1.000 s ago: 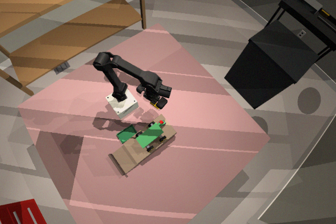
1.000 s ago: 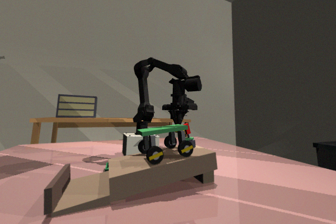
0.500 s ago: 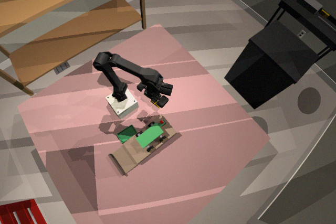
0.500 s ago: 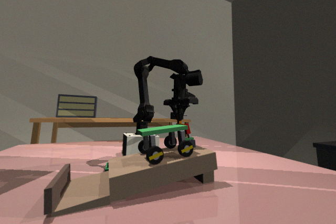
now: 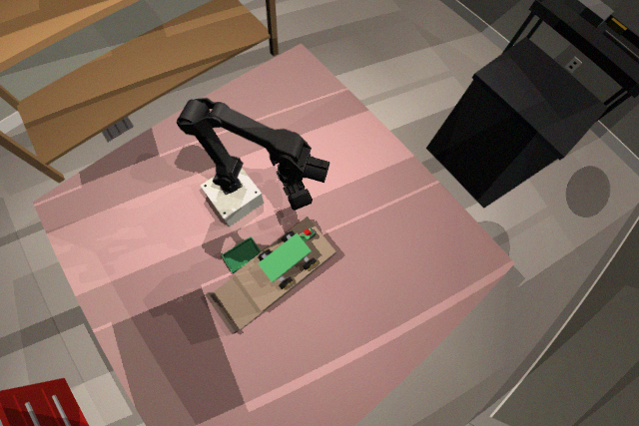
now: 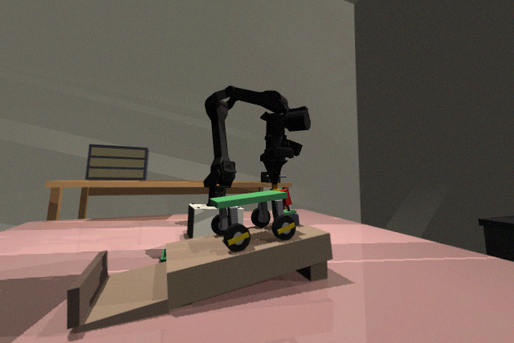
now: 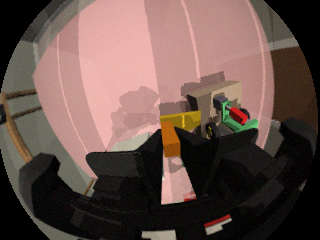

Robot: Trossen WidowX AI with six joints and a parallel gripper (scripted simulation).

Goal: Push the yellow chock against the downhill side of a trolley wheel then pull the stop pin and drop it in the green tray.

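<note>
Right now the yellow chock is 20 mm ahead of my gripper tip and 10 mm below it. From my gripper tip the other things lie so: brown ramp 170 mm ahead, 120 mm to the right, 130 mm below; then green-decked trolley 170 mm ahead, 120 mm to the right, 60 mm below; then red-headed stop pin 140 mm ahead, 20 mm to the right, 50 mm below.
</note>
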